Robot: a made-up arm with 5 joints. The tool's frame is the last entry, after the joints.
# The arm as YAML. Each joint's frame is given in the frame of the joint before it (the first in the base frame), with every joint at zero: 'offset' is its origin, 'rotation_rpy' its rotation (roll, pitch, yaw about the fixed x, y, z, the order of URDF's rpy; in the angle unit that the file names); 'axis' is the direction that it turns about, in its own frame. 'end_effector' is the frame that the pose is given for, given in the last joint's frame.
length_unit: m
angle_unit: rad
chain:
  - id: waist
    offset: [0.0, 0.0, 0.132]
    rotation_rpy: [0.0, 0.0, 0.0]
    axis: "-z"
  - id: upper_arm
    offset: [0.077, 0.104, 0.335]
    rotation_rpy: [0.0, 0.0, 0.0]
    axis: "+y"
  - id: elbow
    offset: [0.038, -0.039, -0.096]
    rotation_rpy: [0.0, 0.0, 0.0]
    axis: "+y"
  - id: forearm
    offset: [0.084, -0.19, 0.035]
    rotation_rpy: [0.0, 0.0, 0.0]
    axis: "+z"
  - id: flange
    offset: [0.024, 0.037, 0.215]
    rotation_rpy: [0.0, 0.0, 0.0]
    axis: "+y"
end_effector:
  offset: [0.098, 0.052, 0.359]
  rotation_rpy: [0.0, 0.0, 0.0]
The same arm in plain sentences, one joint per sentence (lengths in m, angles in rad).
The arm has five revolute joints in a row. What follows holds with every joint at zero, and every direction is one of the base frame's. Joint 1 sits 0.132 m along +z from the base frame's origin and turns about -z. Joint 2 sits 0.077 m along +x and 0.104 m along +y and 0.335 m along +z from joint 1 and turns about +y. Joint 3 sits 0.038 m along +x and 0.039 m along -y and 0.096 m along -z from joint 2 and turns about +y. Joint 4 sits 0.084 m along +x and 0.19 m along -y and 0.035 m along +z from joint 3 and turns about +z. Joint 5 sits 0.024 m along +x and 0.037 m along +y and 0.215 m along +z from joint 4 and turns about +y. The tool frame, which is the frame that the pose is given for, sits 0.098 m along +x and 0.052 m along +y and 0.359 m along +z from joint 5; its axes are parallel to the base frame's.
